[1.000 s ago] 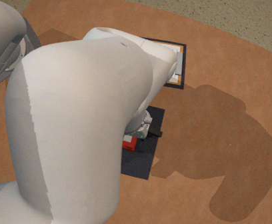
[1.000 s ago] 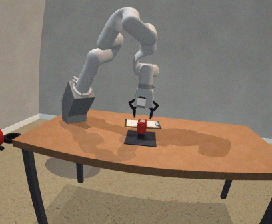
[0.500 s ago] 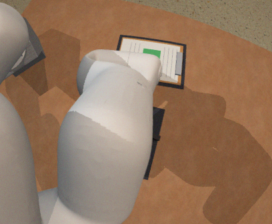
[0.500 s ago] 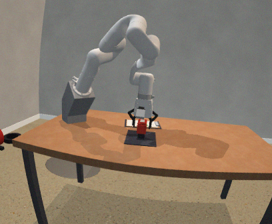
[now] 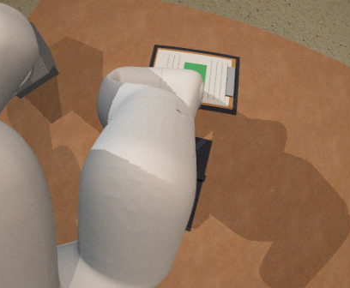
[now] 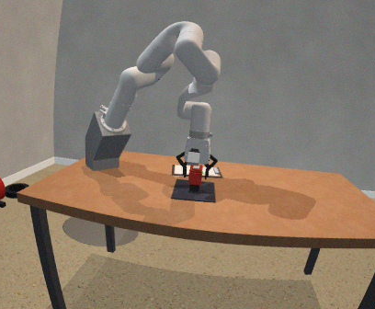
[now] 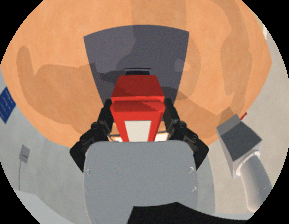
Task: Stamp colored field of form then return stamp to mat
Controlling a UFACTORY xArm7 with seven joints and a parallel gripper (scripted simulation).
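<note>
The red stamp lies 2 cm below my hand. Also, from my hand: form 28 cm to the left, 6 cm below, 2 cm ahead; dark mat 7 cm below.
</note>
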